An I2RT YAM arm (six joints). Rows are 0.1 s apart.
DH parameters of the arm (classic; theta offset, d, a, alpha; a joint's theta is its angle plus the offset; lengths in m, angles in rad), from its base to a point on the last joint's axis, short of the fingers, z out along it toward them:
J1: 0 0.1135 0.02 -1.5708
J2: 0 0 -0.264 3.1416
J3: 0.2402 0 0.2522 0
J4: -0.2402 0 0.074 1.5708
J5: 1.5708 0 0 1.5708
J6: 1.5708 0.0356 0 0
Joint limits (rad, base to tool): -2.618..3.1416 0..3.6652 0..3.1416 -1.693..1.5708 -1.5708..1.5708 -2.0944..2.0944
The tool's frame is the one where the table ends.
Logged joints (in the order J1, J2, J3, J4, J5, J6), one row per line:
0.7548 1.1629 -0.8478 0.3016 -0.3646 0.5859
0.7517 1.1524 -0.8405 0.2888 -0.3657 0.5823
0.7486 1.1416 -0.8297 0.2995 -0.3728 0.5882
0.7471 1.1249 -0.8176 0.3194 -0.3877 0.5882
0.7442 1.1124 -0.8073 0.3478 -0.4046 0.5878
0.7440 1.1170 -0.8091 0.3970 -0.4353 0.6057
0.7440 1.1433 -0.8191 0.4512 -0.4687 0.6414
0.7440 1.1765 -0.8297 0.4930 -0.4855 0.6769
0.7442 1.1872 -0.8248 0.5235 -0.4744 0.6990
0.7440 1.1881 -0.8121 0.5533 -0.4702 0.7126
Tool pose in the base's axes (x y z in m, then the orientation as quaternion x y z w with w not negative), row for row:
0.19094 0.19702 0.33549 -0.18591 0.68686 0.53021 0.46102
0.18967 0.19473 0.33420 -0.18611 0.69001 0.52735 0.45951
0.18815 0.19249 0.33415 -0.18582 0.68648 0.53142 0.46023
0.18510 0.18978 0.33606 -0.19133 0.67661 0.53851 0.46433
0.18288 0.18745 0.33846 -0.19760 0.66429 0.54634 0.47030
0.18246 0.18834 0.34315 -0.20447 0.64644 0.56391 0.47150
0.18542 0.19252 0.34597 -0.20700 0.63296 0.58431 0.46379
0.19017 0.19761 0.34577 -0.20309 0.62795 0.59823 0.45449
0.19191 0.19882 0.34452 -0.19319 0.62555 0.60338 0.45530
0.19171 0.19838 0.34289 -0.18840 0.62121 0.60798 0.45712
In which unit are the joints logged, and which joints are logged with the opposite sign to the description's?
The joints are logged in radians. Opposite sign: J3.
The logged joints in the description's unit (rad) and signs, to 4 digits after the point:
0.7548 1.1629 0.8478 0.3016 -0.3646 0.5859
0.7517 1.1524 0.8405 0.2888 -0.3657 0.5823
0.7486 1.1416 0.8297 0.2995 -0.3728 0.5882
0.7471 1.1249 0.8176 0.3194 -0.3877 0.5882
0.7442 1.1124 0.8073 0.3478 -0.4046 0.5878
0.7440 1.1170 0.8091 0.3970 -0.4353 0.6057
0.7440 1.1433 0.8191 0.4512 -0.4687 0.6414
0.7440 1.1765 0.8297 0.4930 -0.4855 0.6769
0.7442 1.1872 0.8248 0.5235 -0.4744 0.6990
0.7440 1.1881 0.8121 0.5533 -0.4702 0.7126

